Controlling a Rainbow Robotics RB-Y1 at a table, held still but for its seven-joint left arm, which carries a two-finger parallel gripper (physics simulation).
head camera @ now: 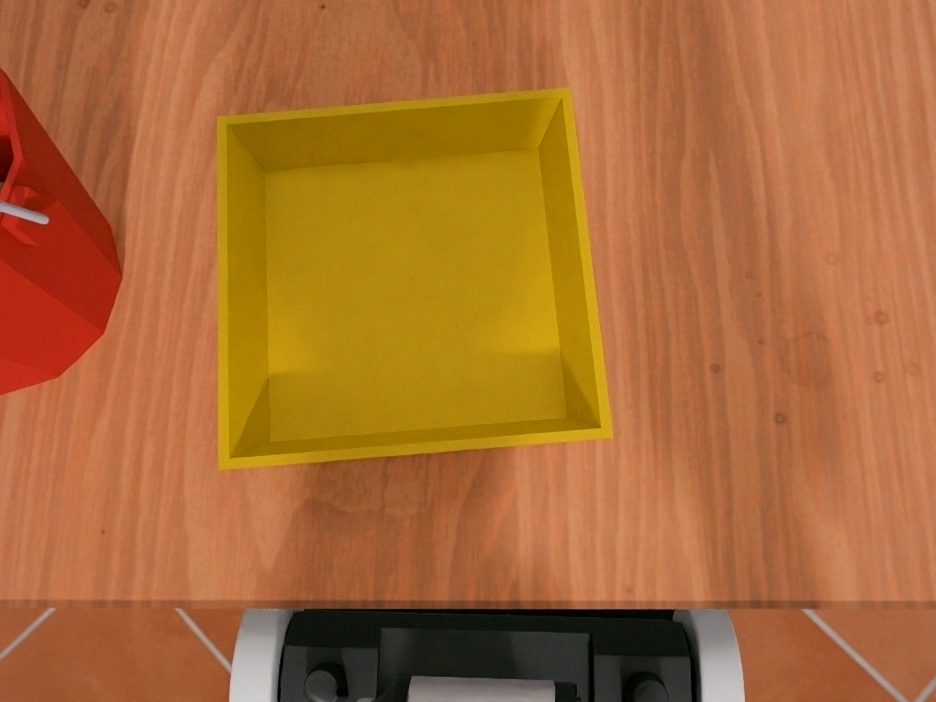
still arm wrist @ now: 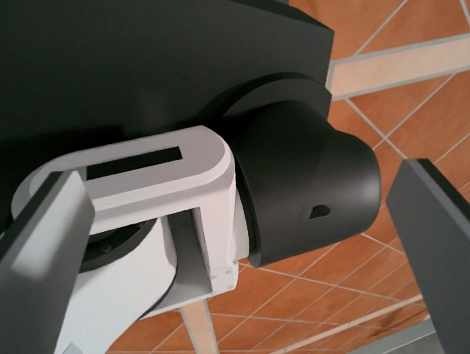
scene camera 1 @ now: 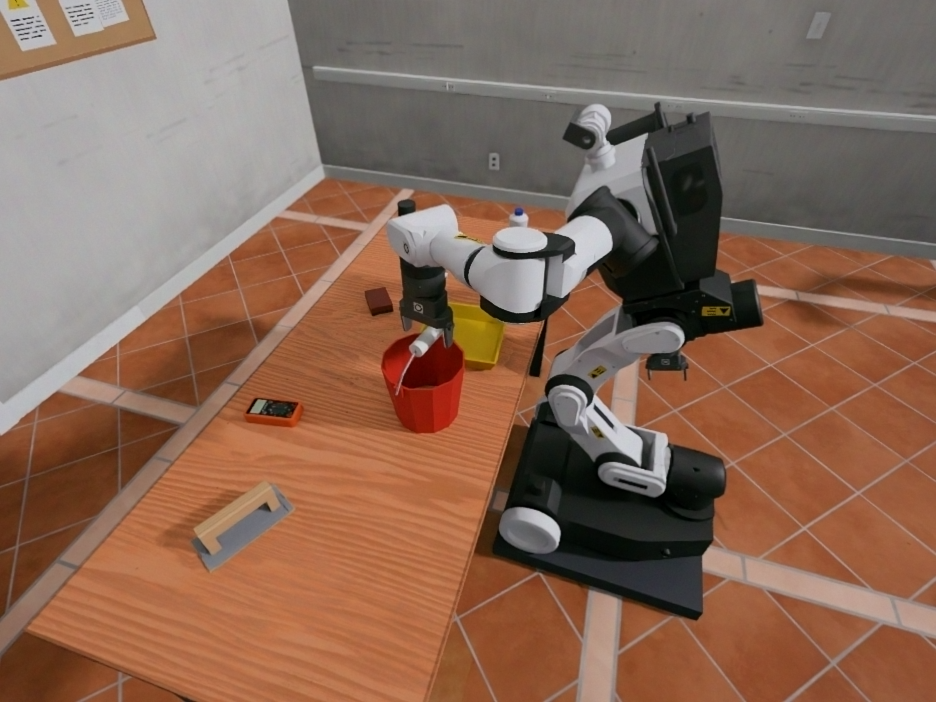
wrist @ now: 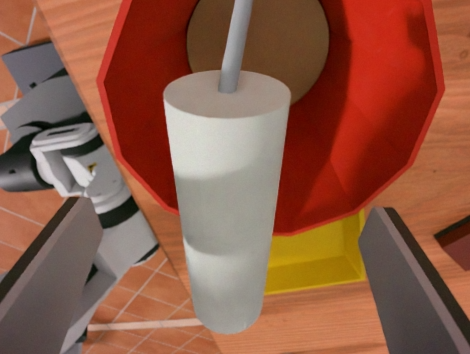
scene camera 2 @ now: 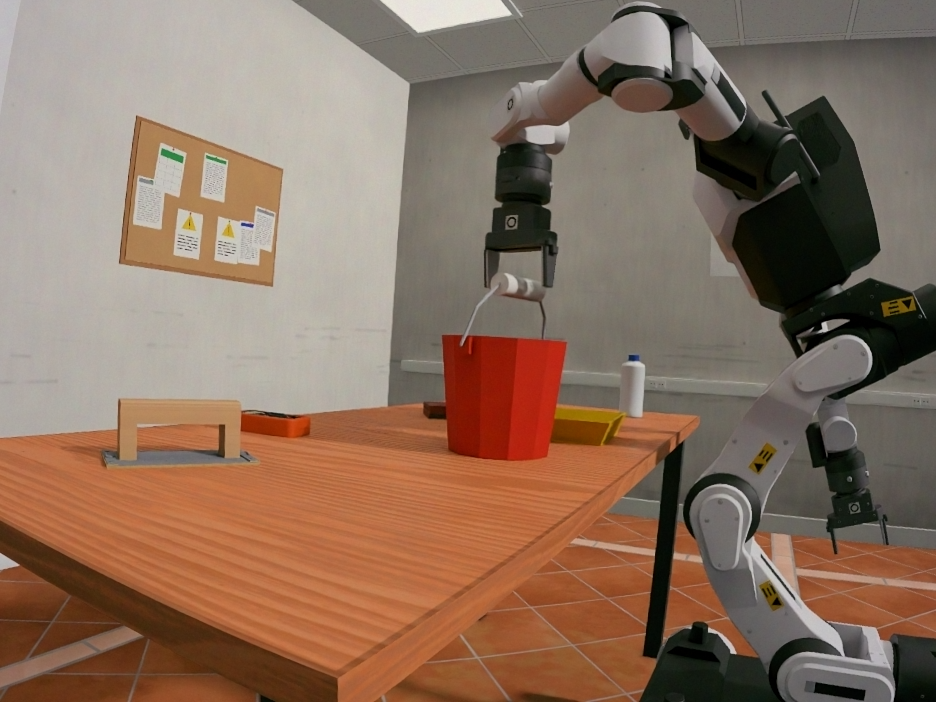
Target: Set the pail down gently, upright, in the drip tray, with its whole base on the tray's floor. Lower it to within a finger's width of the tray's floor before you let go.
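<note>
The red pail (head camera: 60,302) (scene camera 1: 427,408) (scene camera 2: 502,400) (wrist: 380,75) stands upright on the table, beside the yellow drip tray (head camera: 408,287) (scene camera 1: 487,340) (scene camera 2: 589,426) (wrist: 315,250), to its left in the head view. The pail's bail is raised, with its white grip (scene camera 1: 423,343) (scene camera 2: 521,287) (wrist: 227,200) above the pail's rim. My gripper (scene camera 1: 427,337) (scene camera 2: 519,284) (wrist: 232,212) points down and is open, its fingertips on either side of the white grip. In the wrist view gaps show between the grip and both fingers. The tray holds nothing.
A white bottle (scene camera 1: 517,219) (scene camera 2: 632,389) stands beyond the tray. A dark red block (scene camera 1: 378,300) (scene camera 2: 434,409) (wrist: 457,247), an orange multimeter (scene camera 1: 273,411) (scene camera 2: 275,425) and a wooden-handled trowel (scene camera 1: 234,513) (scene camera 2: 179,411) lie on the table. The still arm hangs beside the table.
</note>
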